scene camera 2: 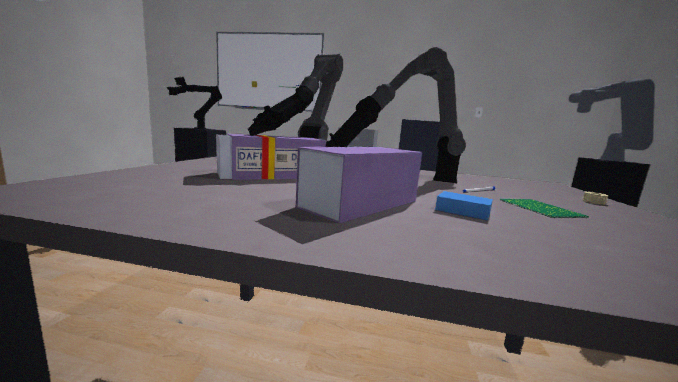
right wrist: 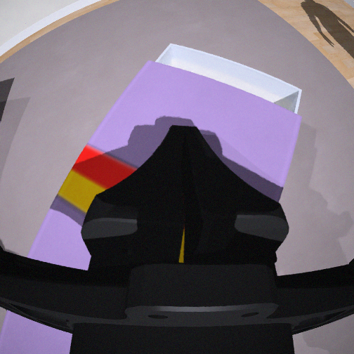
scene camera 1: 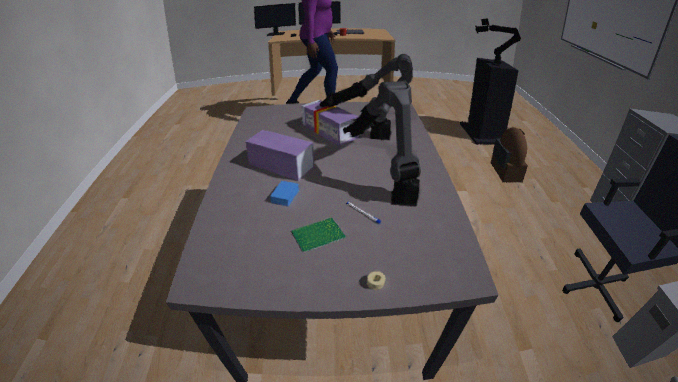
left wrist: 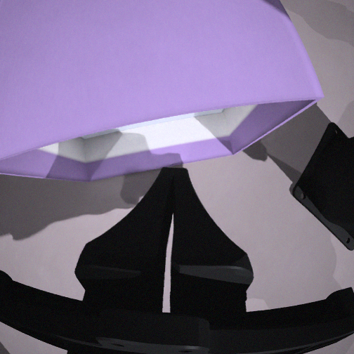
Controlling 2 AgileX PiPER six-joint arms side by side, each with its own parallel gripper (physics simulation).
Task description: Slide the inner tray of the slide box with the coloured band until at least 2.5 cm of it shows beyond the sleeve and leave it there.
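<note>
My left gripper (left wrist: 174,182) is visible, and so is my right gripper (scene camera 2: 250,132), with the right gripper (right wrist: 182,142) showing too. There's a purple slide box (left wrist: 74,74), and you'd also find the purple slide box (right wrist: 255,138). I can see a green sheet (scene camera 1: 324,232), and that's the same green sheet (scene camera 2: 545,209). There's a blue block (scene camera 2: 472,206) too, but in the right wrist view the blue block is out of frame, and in the left wrist view the blue block is out of frame as well.
</note>
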